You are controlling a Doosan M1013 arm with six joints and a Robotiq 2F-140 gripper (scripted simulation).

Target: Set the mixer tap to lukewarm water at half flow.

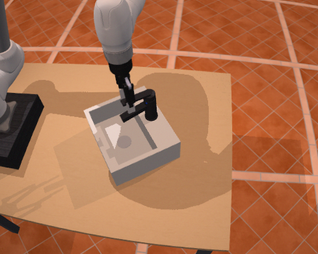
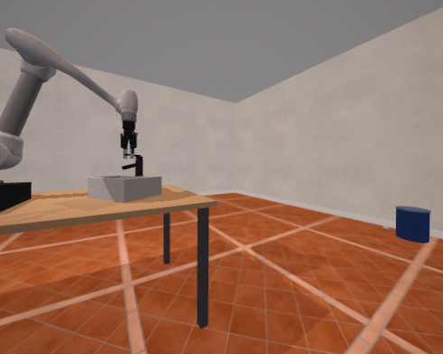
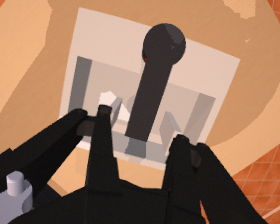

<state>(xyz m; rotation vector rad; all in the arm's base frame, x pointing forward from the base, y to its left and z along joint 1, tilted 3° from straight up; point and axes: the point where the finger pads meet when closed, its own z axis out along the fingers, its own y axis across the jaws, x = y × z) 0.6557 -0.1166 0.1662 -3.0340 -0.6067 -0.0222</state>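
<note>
Right now my hand is 30 mm short of the lever and 10 mm to the right of it. Round my hand: black mixer tap (60 mm ahead, 20 mm to the left, 50 mm below); then grey sink basin (30 mm behind, 10 mm to the right, 240 mm below).
</note>
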